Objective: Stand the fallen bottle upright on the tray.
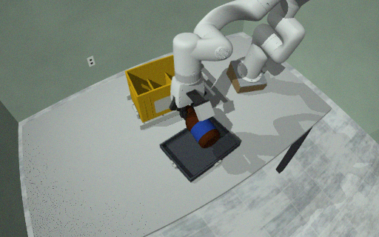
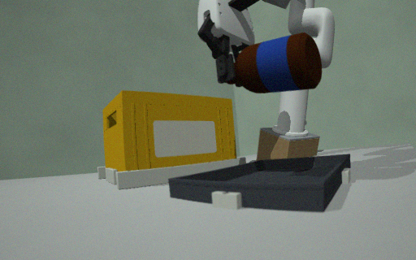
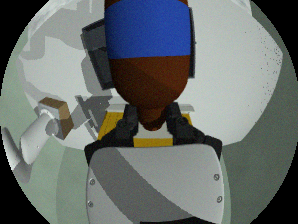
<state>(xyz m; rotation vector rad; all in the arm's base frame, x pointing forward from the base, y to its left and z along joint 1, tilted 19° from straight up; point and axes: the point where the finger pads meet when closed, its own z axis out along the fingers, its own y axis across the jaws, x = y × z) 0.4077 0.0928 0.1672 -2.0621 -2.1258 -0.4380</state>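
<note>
The brown bottle is 50 mm to the left of my hand and 10 mm below it. Also, from my hand: dark grey tray: 160 mm below, 50 mm to the left, 20 mm behind; yellow crate: 240 mm to the right, 90 mm below, 10 mm behind.
</note>
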